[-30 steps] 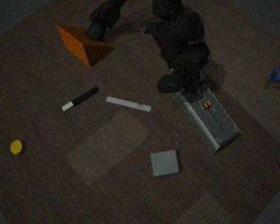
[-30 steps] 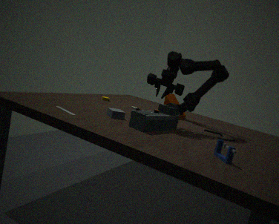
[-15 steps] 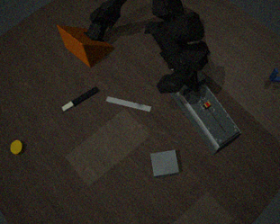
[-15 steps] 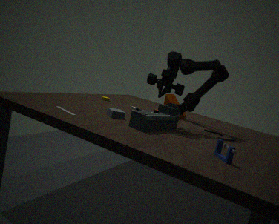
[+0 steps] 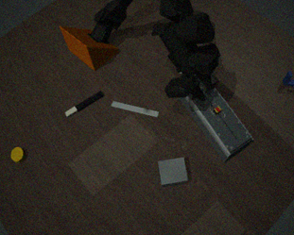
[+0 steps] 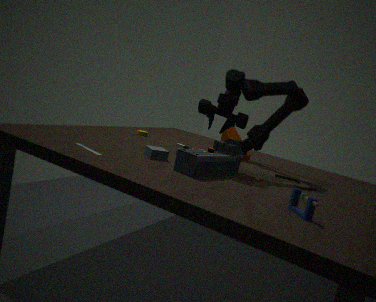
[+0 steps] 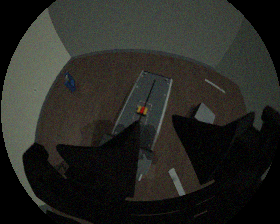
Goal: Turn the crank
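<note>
Now: the red pointer 3 cm ahead of my gripper tip, 2 cm to the left of it and 6 cm below it. The rest, counted from my gripper tip: grey block: 7 cm ahead, 18 cm to the right, 13 cm below; yellow disc: 28 cm behind, 53 cm to the right, 14 cm below; black-and-white marker: 28 cm behind, 26 cm to the right, 14 cm below.
</note>
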